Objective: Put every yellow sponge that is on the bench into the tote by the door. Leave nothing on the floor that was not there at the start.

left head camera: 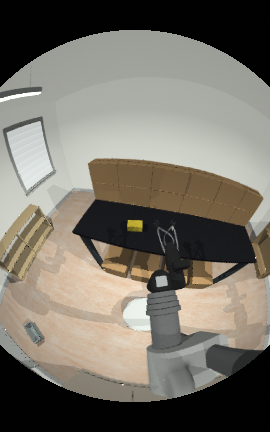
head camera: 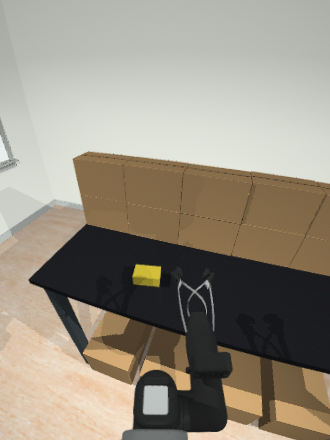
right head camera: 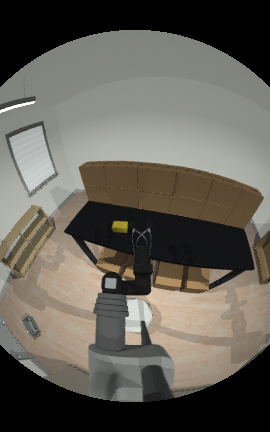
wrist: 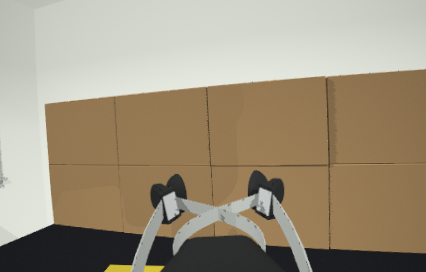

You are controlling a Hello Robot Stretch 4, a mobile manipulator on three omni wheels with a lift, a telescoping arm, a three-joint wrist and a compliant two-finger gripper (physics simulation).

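A yellow sponge [head camera: 147,276] [left head camera: 135,226] [right head camera: 120,227] lies on the left part of the black bench [head camera: 90,250] [left head camera: 95,215] [right head camera: 210,237]. In the wrist view a strip of the yellow sponge [wrist: 134,268] shows at the bottom edge. My gripper [head camera: 193,275] [left head camera: 164,224] [right head camera: 142,226] [wrist: 217,187] is open and empty, with its fingertips apart, above the bench to the right of the sponge. A small grey tote [left head camera: 34,332] [right head camera: 31,325] stands on the floor at the lower left of both side head camera views.
A wall of brown boxes [head camera: 152,200] [left head camera: 135,180] [right head camera: 120,182] [wrist: 270,125] stands along the bench's back edge. More brown boxes [head camera: 112,362] [left head camera: 116,272] lie under the bench. A low wooden shelf [left head camera: 10,267] [right head camera: 11,265] stands at the left wall.
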